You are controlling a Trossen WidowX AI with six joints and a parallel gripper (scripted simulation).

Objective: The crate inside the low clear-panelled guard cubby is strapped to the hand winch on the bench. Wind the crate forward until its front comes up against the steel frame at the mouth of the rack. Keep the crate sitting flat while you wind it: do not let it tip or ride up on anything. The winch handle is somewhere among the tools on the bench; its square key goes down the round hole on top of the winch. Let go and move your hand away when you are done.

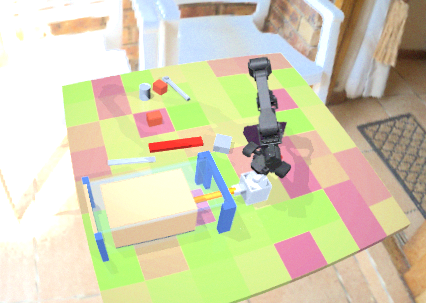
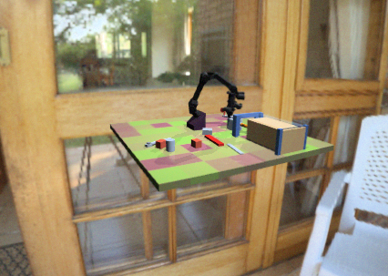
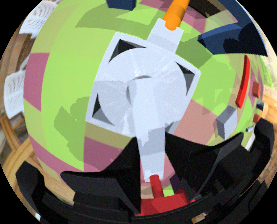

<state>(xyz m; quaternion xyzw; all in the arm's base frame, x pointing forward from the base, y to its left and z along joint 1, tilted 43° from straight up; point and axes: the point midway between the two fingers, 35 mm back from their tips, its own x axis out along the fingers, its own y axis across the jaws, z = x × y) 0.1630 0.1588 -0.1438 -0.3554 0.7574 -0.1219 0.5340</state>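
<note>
Right now my gripper tip is 10 mm past the winch handle, 10 mm to the left of it and 20 mm below it. Round my gripper tip: grey block (40 mm ahead, 250 mm to the right, 70 mm below); then grey winch (30 mm ahead, 10 mm to the left, 60 mm below); then red grip (50 mm behind, 20 mm to the right, 50 mm above).
</note>
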